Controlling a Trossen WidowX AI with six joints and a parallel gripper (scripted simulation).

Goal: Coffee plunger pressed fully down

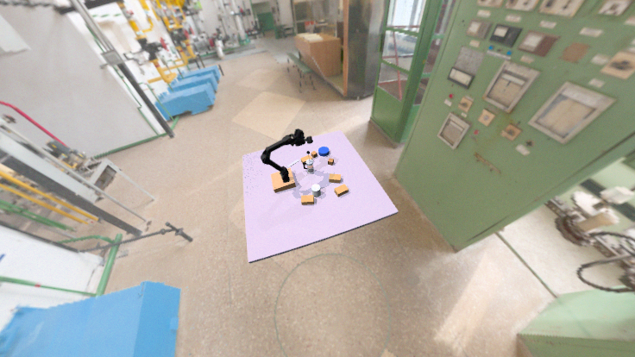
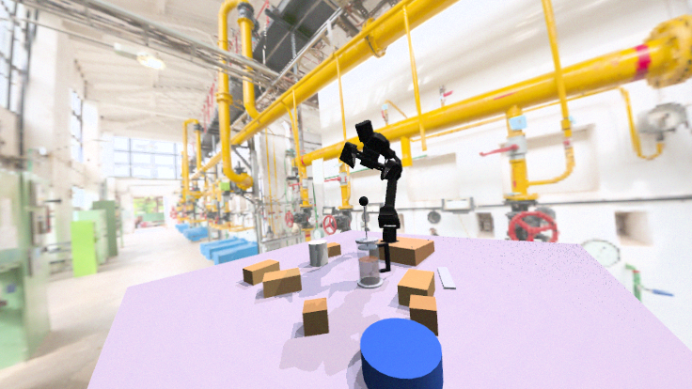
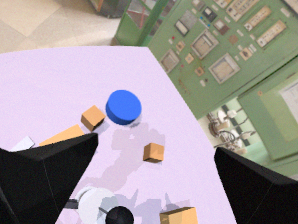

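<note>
My gripper tip is now 21 cm above the coffee press, 5 cm to the left of it and 4 cm past it. Round my gripper tip: blue disc: 32 cm below, 18 cm to the left, 17 cm ahead.
</note>
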